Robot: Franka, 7 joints.
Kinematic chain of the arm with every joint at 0, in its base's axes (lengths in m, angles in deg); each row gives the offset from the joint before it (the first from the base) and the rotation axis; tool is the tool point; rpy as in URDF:
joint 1: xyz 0 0 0.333 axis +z
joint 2: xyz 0 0 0 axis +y
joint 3: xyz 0 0 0.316 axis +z
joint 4: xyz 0.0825 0 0 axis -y
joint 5: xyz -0.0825 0 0.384 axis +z
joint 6: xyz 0 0 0 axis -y
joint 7: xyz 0.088 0 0 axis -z
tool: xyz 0 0 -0.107 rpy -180 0 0
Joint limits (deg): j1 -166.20..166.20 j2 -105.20..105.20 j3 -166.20..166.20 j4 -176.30..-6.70 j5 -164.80..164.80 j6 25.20..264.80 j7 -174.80..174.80
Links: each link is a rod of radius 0.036 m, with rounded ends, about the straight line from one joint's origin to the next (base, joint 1, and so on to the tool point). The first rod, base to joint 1, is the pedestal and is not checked.
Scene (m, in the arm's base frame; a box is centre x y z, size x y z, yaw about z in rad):
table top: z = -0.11
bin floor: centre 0.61 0 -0.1 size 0.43 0.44 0.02 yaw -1.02
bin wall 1: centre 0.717 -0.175 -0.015 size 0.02 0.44 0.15 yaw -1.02
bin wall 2: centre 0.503 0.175 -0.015 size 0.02 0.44 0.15 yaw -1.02
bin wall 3: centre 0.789 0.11 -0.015 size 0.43 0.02 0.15 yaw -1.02
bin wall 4: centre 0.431 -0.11 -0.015 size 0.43 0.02 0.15 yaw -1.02
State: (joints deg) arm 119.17 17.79 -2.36 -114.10 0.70 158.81 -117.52
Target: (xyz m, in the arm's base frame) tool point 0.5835 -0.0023 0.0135
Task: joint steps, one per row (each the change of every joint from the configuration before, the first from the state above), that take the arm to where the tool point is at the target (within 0.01 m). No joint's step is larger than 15 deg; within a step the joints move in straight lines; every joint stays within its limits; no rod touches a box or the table.
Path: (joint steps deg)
1: -12.88 4.29 -10.59 -1.88 0.70 -0.68 0.00
2: -12.89 4.29 -10.59 -1.89 0.71 -0.68 0.00
3: -12.88 4.29 -10.59 -1.88 0.70 -0.68 0.00
4: -12.88 4.29 -10.59 -1.89 0.71 -0.68 0.00
5: -12.89 4.30 -10.59 -1.88 0.70 -0.68 0.00
6: -5.60 13.91 7.08 7.18 -0.50 1.31 0.00
7: -5.61 13.92 7.08 7.18 -0.51 1.30 0.00

